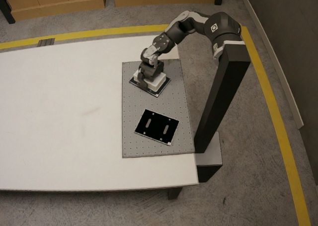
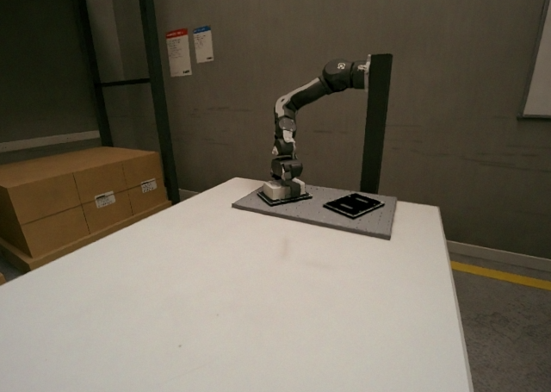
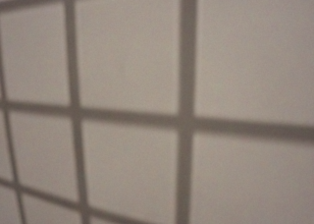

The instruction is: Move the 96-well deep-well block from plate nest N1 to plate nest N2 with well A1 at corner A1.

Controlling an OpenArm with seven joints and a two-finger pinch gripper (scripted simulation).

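Right now my hand is 20 mm below the white deep-well block. The rest, counted from my hand: nest: 30 mm behind, 240 mm to the left, 10 mm below.
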